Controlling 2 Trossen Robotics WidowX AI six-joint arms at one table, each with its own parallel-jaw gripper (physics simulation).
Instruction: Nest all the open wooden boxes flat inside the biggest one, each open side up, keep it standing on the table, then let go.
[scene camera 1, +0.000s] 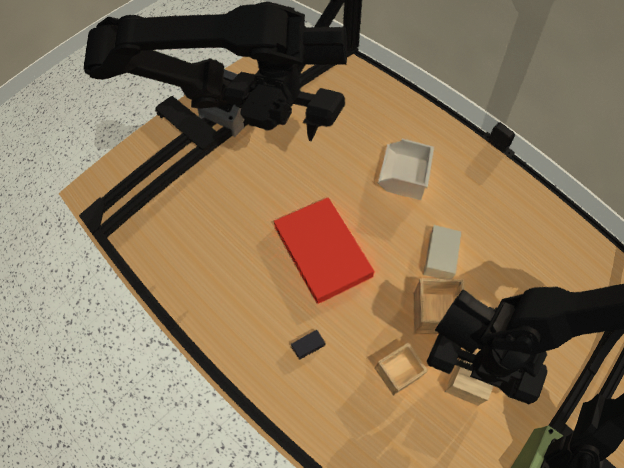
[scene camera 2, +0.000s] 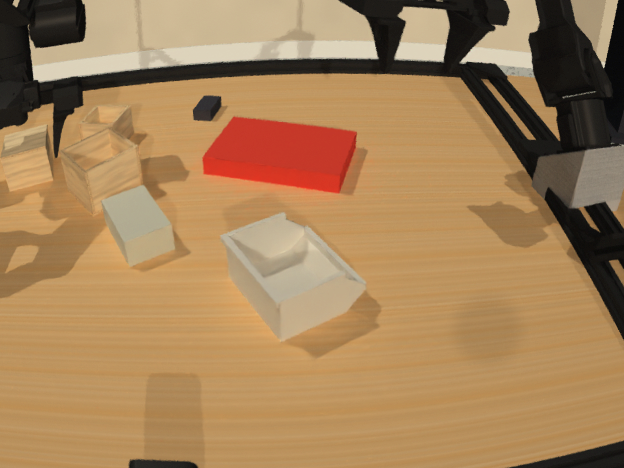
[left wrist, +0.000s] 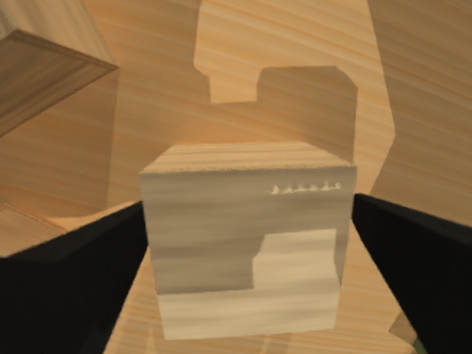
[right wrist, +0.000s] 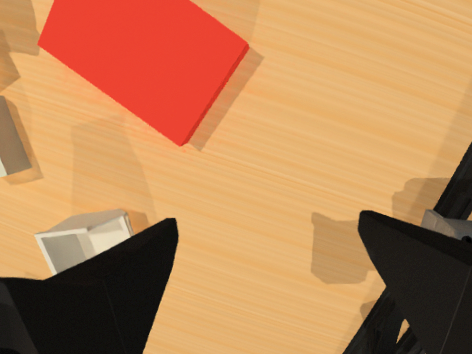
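The biggest open wooden box (scene camera 1: 423, 304) (scene camera 2: 106, 178) stands open side up at the right. A smaller open wooden box (scene camera 1: 401, 368) (scene camera 2: 108, 116) stands in front of it, apart. My left gripper (scene camera 1: 467, 369) (left wrist: 252, 206) is open, with one finger on each side of this box. My right gripper (scene camera 1: 312, 130) (scene camera 2: 423, 46) (right wrist: 267, 224) is open and empty above the table's far left.
A red slab (scene camera 1: 323, 248) (scene camera 2: 282, 152) (right wrist: 147, 63) lies mid-table. A pale open box (scene camera 1: 407, 168) (scene camera 2: 292, 274), a pale closed block (scene camera 1: 443, 251) (scene camera 2: 137, 224) and a small black block (scene camera 1: 307, 344) (scene camera 2: 207, 107) stand around. A green object (scene camera 1: 530, 452) is at the bottom right corner.
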